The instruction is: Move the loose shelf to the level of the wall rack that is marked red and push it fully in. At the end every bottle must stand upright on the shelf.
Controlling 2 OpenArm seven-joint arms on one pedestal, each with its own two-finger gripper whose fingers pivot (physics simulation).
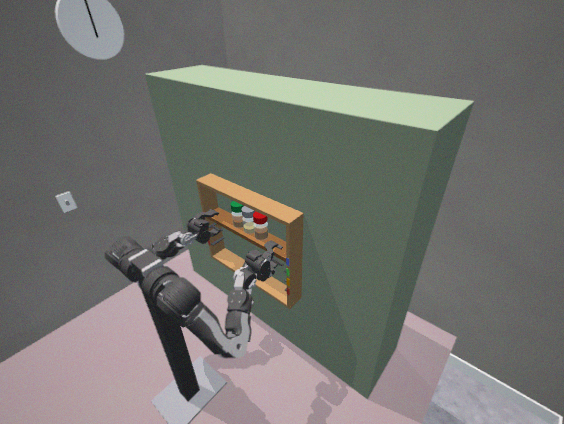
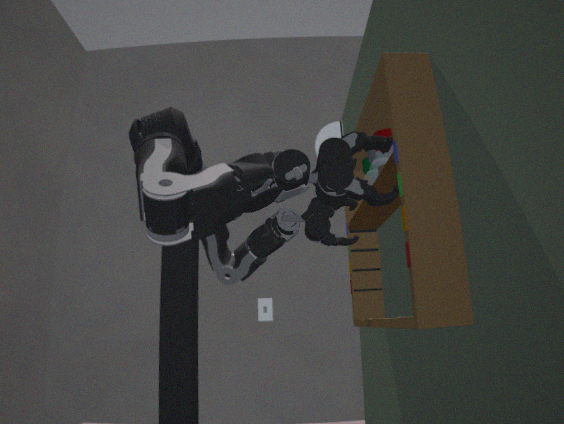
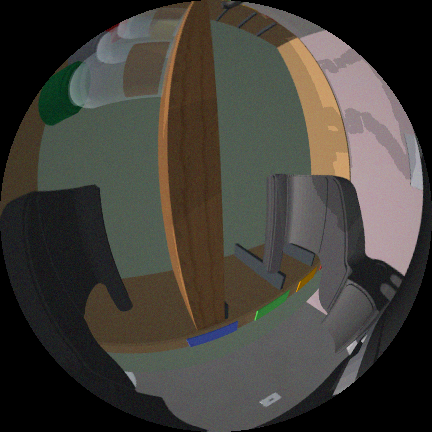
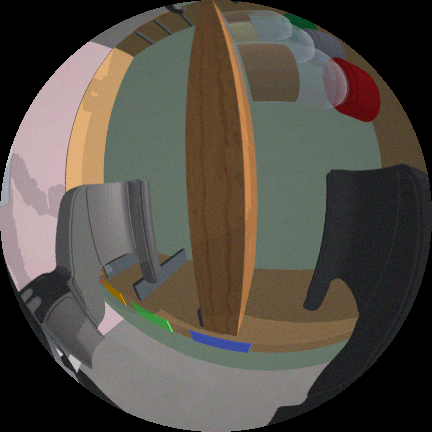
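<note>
The loose shelf (image 1: 226, 220) (image 2: 370, 215) (image 3: 195, 165) (image 4: 217, 165) lies level in the wall rack (image 1: 296, 260) (image 2: 435, 200), at the blue marks (image 3: 212, 334) (image 4: 220, 341). The red mark (image 1: 288, 291) (image 2: 408, 254) is the lowest. Bottles with a green cap (image 1: 236, 206) (image 3: 60, 95), a grey cap (image 1: 248, 212) (image 4: 325, 42) and a red cap (image 1: 260, 218) (image 4: 357, 90) stand upright on the shelf. My left gripper (image 1: 216, 222) (image 2: 356, 222) (image 3: 199, 287) and right gripper (image 1: 281, 256) (image 2: 393, 169) (image 4: 230, 291) are open, each with one finger above and one below the shelf's level. Contact cannot be told.
The rack hangs on a green wall block (image 1: 350, 200). Dark support strips (image 3: 260, 265) (image 4: 160, 275) stick out from its side walls below the shelf. The rack's bottom board (image 3: 325, 135) (image 4: 87, 135) lies lower. My black pedestal (image 1: 172, 345) stands in front of the rack.
</note>
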